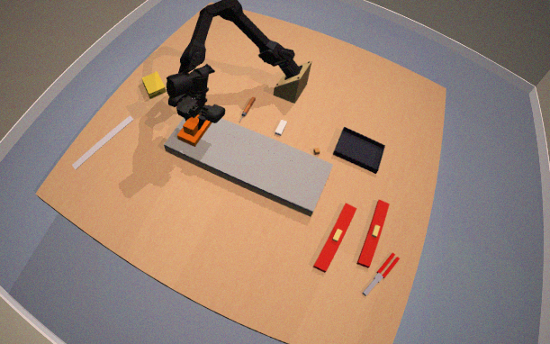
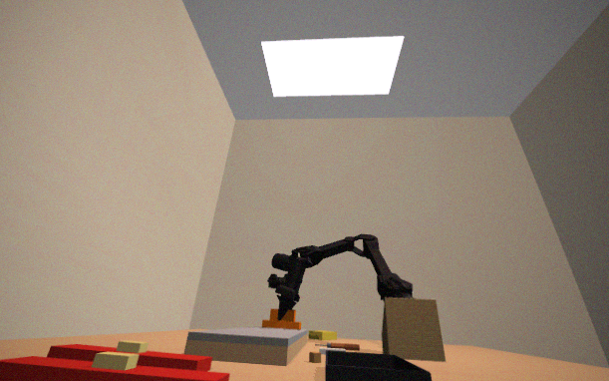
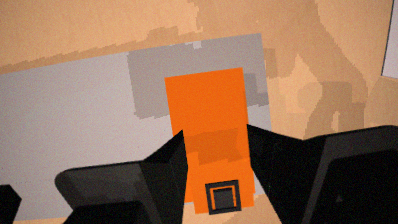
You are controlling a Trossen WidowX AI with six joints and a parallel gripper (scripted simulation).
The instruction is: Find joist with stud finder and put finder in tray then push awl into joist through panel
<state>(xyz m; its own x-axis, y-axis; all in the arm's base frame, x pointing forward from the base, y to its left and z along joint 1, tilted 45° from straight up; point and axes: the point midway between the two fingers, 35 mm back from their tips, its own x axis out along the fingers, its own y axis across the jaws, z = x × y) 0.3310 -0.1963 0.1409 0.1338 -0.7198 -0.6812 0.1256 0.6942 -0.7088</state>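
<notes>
Right now my gripper tip is 4 cm past the square indicator and 3 cm below it. The rest, counted from my gripper tip: white block: 26 cm to the left, 14 cm behind, 6 cm below; then orange stud finder: 2 cm behind, 2 cm above; then awl: 16 cm behind, 12 cm to the left, 6 cm below.
</notes>
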